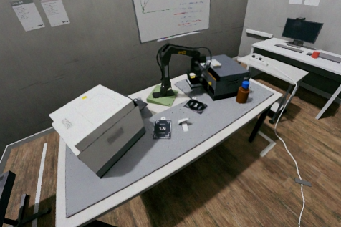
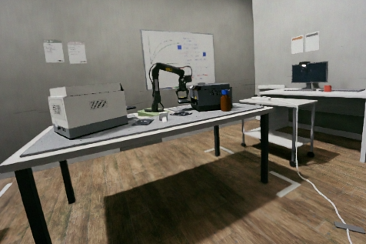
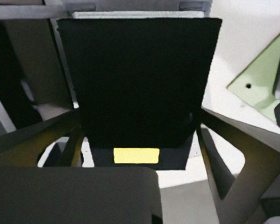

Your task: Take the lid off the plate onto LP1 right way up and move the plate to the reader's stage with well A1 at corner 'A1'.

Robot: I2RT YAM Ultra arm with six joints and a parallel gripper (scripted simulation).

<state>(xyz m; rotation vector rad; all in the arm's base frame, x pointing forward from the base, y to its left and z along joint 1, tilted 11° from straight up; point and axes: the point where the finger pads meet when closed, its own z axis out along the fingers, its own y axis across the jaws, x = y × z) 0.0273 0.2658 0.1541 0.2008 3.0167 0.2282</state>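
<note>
My hand is 3 cm above the plate. The rest, counted from my hand: black lid: right at my hand; brown capped bottle: 31 cm ahead, 30 cm to the left, 1 cm below.
</note>
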